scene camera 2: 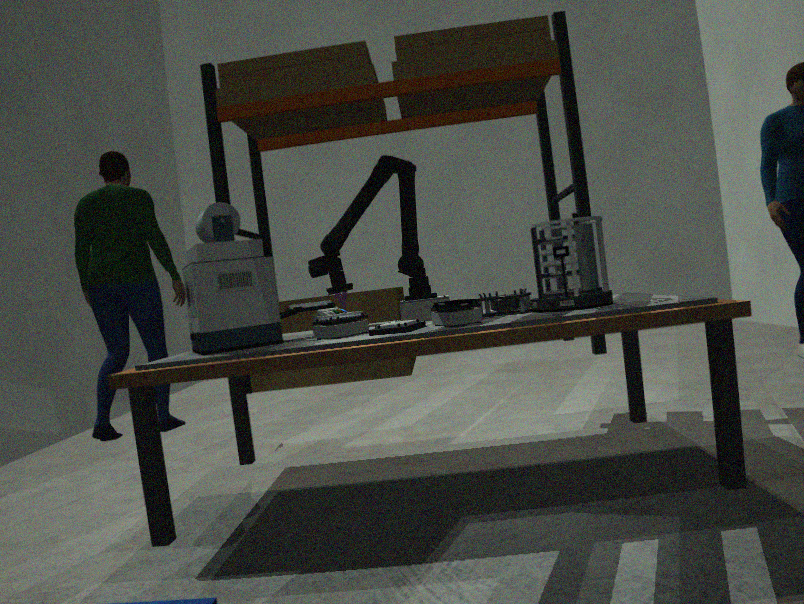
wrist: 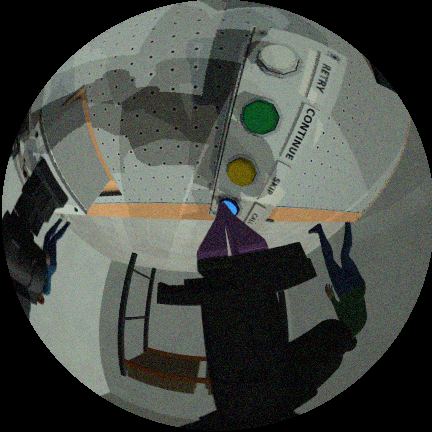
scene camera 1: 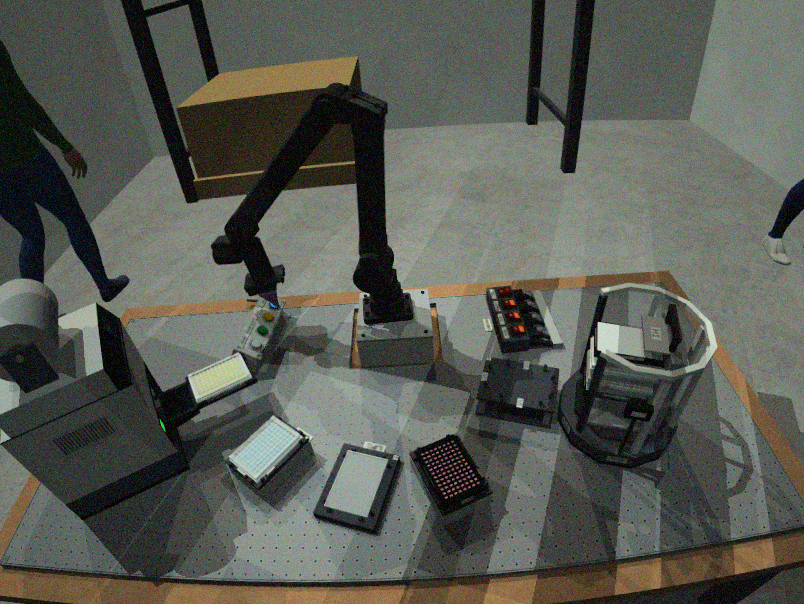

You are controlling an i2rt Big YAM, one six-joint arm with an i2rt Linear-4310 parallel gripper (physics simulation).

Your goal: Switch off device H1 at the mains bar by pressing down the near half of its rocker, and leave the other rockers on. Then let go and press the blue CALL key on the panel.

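Places are measured from the arm's base along level axes (x back, y right, z up), in metres.
Pixels of known places: gripper, fingertip midpoint: (scene camera 2: 345, 310) (wrist: 221, 205) (scene camera 1: 277, 305); arm's base at its link origin: (scene camera 2: 420, 298) (wrist: 46, 185) (scene camera 1: 387, 310).
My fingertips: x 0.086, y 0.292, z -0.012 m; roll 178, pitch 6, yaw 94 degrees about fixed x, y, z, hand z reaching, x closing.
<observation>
For each thing: its middle in the pictures, then the offset to it from my fingertips. "pt": a spot on its surface instead.
- grey-white key panel at the middle of its body: (wrist: 266, 143) (scene camera 1: 259, 330) (scene camera 2: 332, 318) dy +0.045, dx -0.067, dz -0.022 m
- CALL key at the middle of its body: (wrist: 229, 205) dy +0.010, dx +0.002, dz -0.003 m
- mains bar at a spot on its surface: (scene camera 1: 508, 345) pt dy -0.569, dx -0.205, dz -0.038 m
- grey machine at the middle of its body: (scene camera 1: 76, 390) (scene camera 2: 227, 277) dy +0.322, dx -0.403, dz +0.164 m
- yellow plate at the middle of its body: (scene camera 1: 219, 376) (scene camera 2: 310, 304) dy +0.089, dx -0.282, dz +0.043 m
- blue plate at the middle of its body: (scene camera 1: 265, 447) (scene camera 2: 340, 316) dy -0.024, dx -0.444, dz -0.002 m
- dark-framed pad at the middle of its body: (scene camera 1: 357, 482) (scene camera 2: 397, 324) dy -0.199, dx -0.516, dz -0.043 m
- pink-dotted rack at the middle of its body: (scene camera 1: 449, 469) (scene camera 2: 454, 303) dy -0.374, dx -0.534, dz -0.002 m
- round clear-walled tower at a spot on its surface: (scene camera 1: 623, 448) pt dy -0.707, dx -0.546, dz -0.003 m
The grey-white key panel (scene camera 1: 245, 351) (wrist: 305, 42) stands at the back left, with white RETRY, green CONTINUE, yellow SKIP and blue CALL keys. The CALL key (wrist: 230, 207) glows bright light blue. My gripper (scene camera 1: 272, 301) (scene camera 2: 341, 308) (wrist: 221, 205) is shut and empty, its purple fingertips at the CALL key and covering part of it; exact contact is hard to tell. The mains bar (scene camera 1: 508, 345) lies at the back right. Its farthest rocker (scene camera 1: 505, 291) looks darker red than the other rockers, which glow orange. The H1 label is too small to read.
The arm's base (scene camera 1: 395, 347) stands between panel and bar. A grey machine (scene camera 1: 123, 429) with a yellow plate (scene camera 1: 220, 378) on its arm is at the left. A blue plate (scene camera 1: 267, 447), a dark-framed pad (scene camera 1: 357, 484), a pink-dotted rack (scene camera 1: 449, 471) and a round clear-walled tower (scene camera 1: 623, 448) stand nearer.
</observation>
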